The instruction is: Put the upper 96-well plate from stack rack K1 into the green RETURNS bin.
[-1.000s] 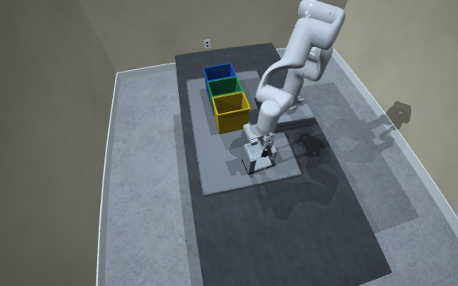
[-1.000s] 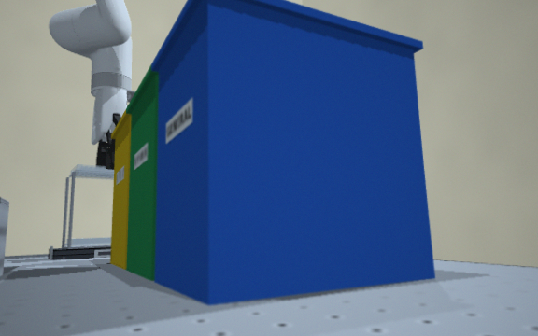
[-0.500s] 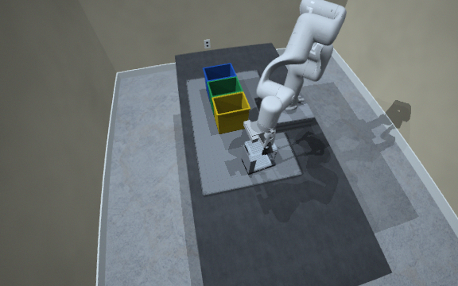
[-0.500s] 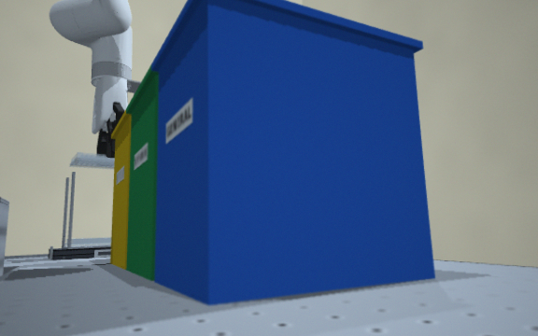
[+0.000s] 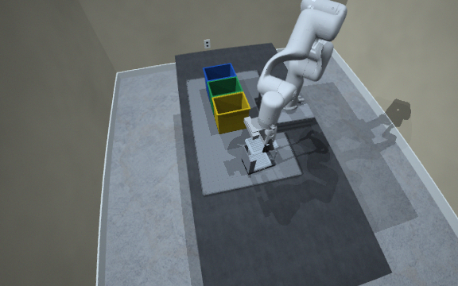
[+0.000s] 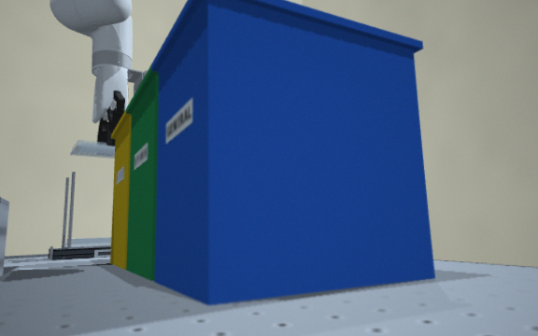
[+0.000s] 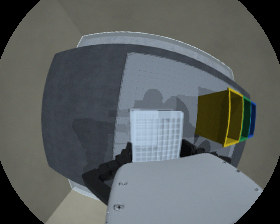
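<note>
The green bin is 410 mm to the right of my hand, 120 mm below it and 120 mm ahead of it. Also, from my hand: yellow bin 280 mm to the right, 120 mm below, 100 mm ahead; blue bin 540 mm to the right, 140 mm ahead, 120 mm below.
</note>
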